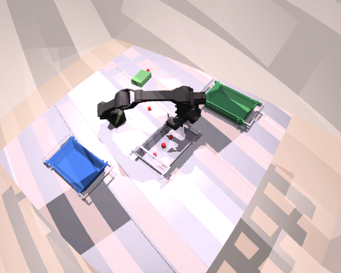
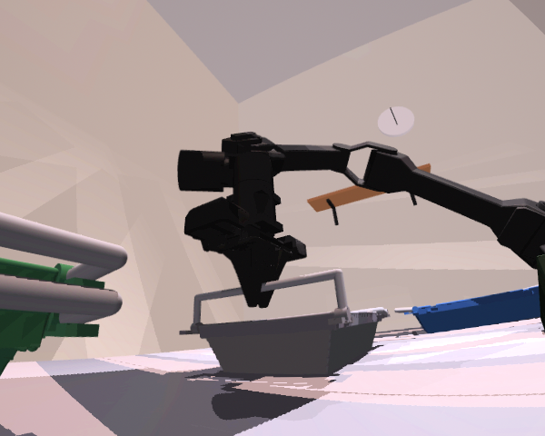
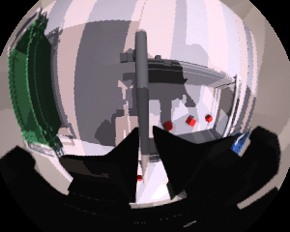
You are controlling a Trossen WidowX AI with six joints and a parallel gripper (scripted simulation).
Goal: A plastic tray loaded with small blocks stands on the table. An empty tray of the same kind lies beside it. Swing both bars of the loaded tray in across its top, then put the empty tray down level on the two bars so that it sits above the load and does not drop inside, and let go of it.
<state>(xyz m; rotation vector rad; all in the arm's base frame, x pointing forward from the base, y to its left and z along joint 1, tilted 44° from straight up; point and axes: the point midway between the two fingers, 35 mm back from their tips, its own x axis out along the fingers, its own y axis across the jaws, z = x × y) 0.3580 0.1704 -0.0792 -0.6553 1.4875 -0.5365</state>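
Right now my gripper tip is 240 mm past the blue tray, 520 mm to the left of it and 30 mm above it. The rest, counted from my gripper tip: flat plate 330 mm behind, 230 mm to the left, 70 mm below; green box 500 mm behind, 150 mm to the left, 50 mm below.
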